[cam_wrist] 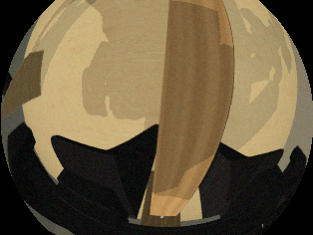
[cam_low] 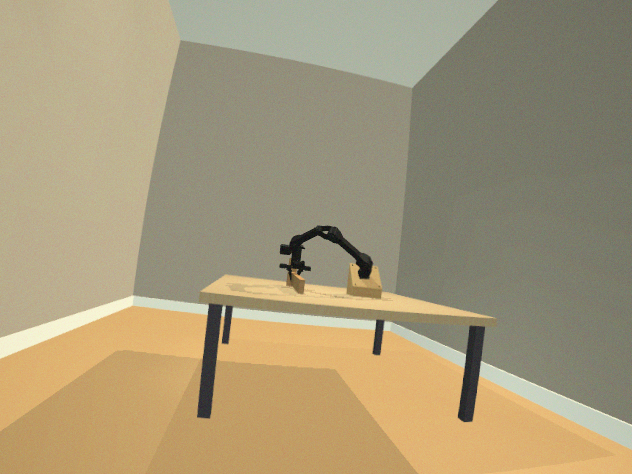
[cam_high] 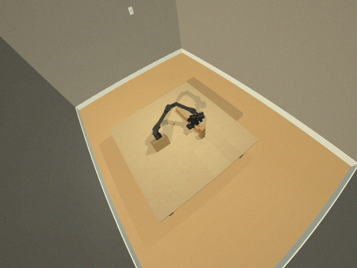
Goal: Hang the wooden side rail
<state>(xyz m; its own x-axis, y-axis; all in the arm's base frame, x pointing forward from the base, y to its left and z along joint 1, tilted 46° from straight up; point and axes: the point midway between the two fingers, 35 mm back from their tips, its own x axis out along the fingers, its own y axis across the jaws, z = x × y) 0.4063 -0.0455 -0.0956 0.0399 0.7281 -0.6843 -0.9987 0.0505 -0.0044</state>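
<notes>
Right now my gripper tip is 130 mm to the left of the headboard post and 40 mm below it.
</notes>
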